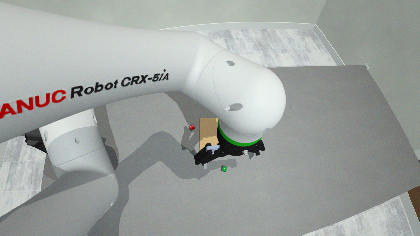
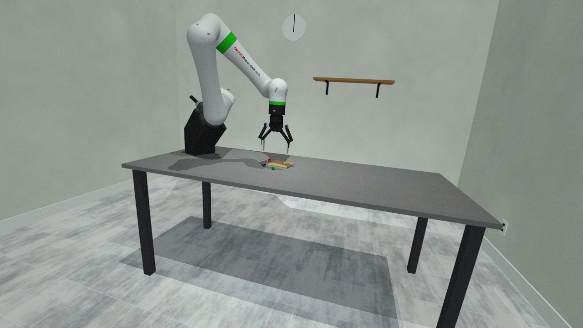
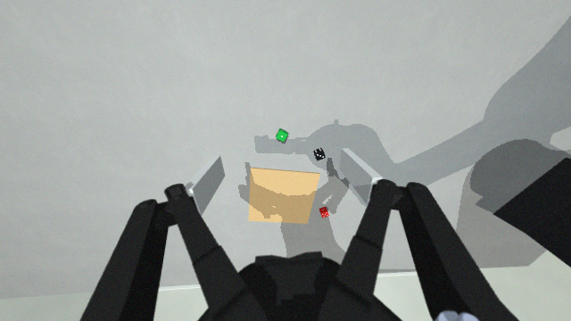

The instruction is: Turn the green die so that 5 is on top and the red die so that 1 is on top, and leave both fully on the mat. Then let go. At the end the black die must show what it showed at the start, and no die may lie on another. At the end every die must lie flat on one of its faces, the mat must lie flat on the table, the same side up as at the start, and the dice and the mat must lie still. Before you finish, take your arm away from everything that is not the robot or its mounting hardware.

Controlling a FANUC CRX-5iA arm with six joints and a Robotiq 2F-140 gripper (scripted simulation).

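My gripper is now 110 mm above the green die. Also, from my hand: red die (70 mm behind, 190 mm to the left, 110 mm below); tan mat (20 mm ahead, 140 mm to the left, 110 mm below); black die (70 mm behind, 40 mm to the left, 110 mm below).
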